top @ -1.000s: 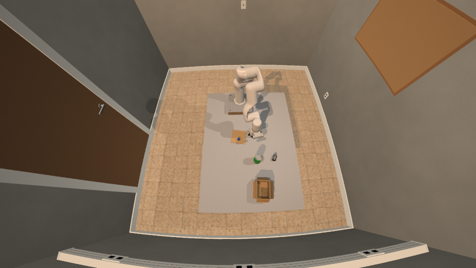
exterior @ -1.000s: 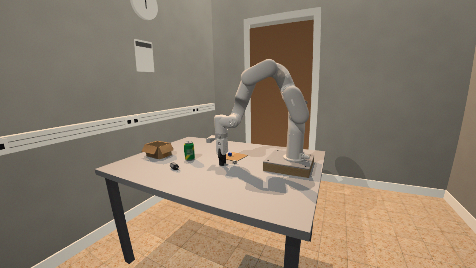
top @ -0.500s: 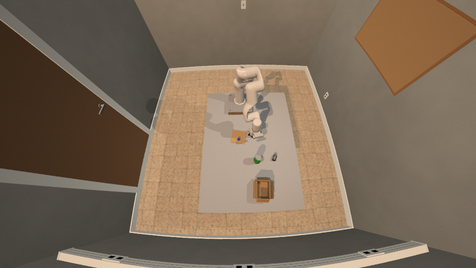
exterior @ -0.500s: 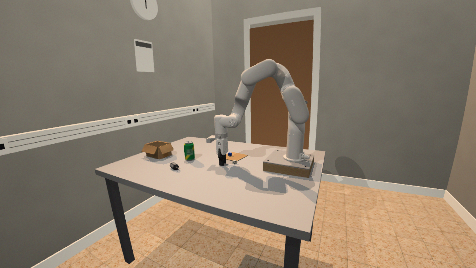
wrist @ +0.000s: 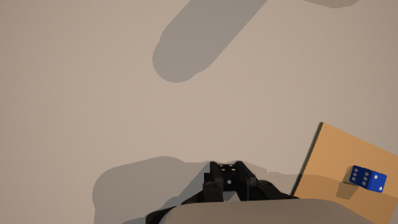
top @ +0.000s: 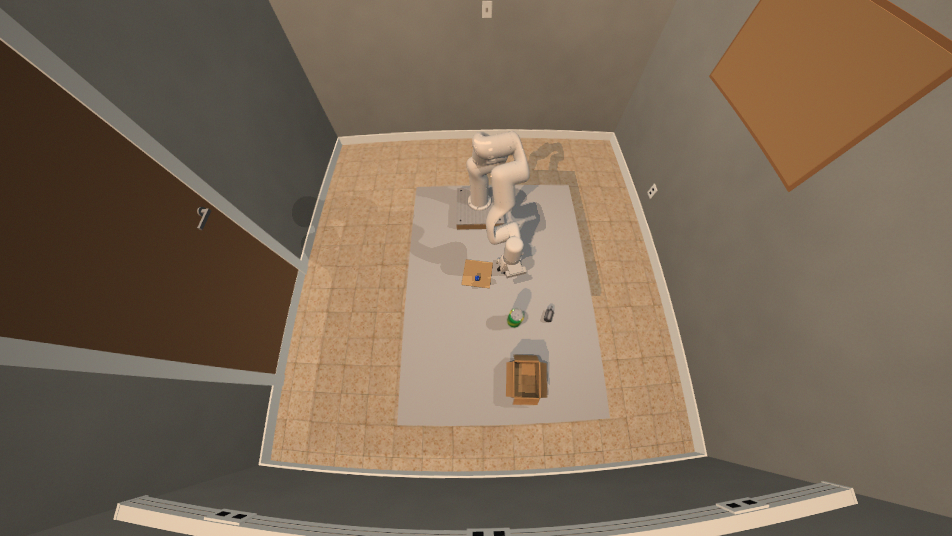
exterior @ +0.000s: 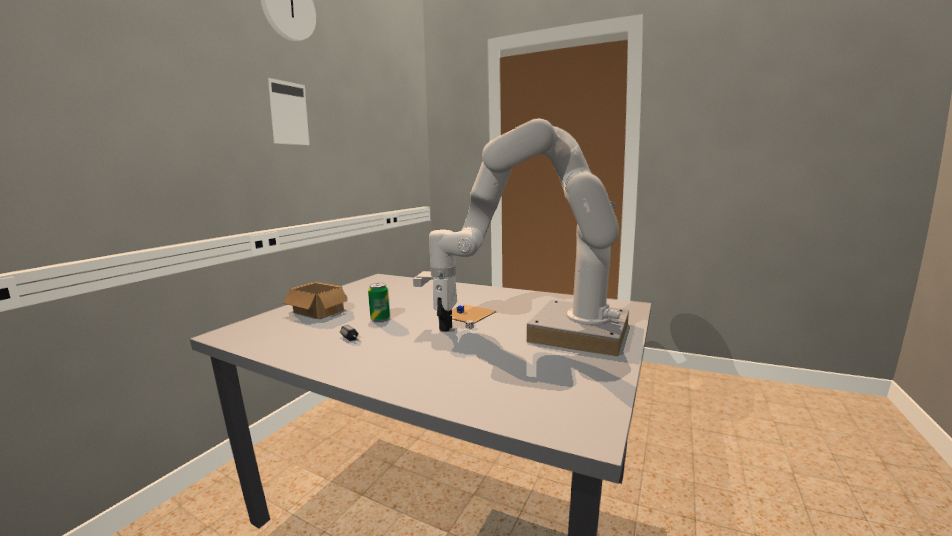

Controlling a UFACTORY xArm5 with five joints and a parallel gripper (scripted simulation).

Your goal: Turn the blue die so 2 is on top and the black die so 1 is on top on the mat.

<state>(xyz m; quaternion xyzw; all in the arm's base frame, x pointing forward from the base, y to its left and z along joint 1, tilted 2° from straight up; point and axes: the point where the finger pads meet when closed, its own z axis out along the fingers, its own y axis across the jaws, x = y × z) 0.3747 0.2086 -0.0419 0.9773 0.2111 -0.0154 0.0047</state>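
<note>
Right now my hand is 1 cm above the black die. From my hand the other things lie so: white die (5 cm behind, 6 cm to the right, 1 cm below); then mat (3 cm ahead, 15 cm to the right, 2 cm below); then blue die (6 cm ahead, 15 cm to the right, 1 cm below).
</note>
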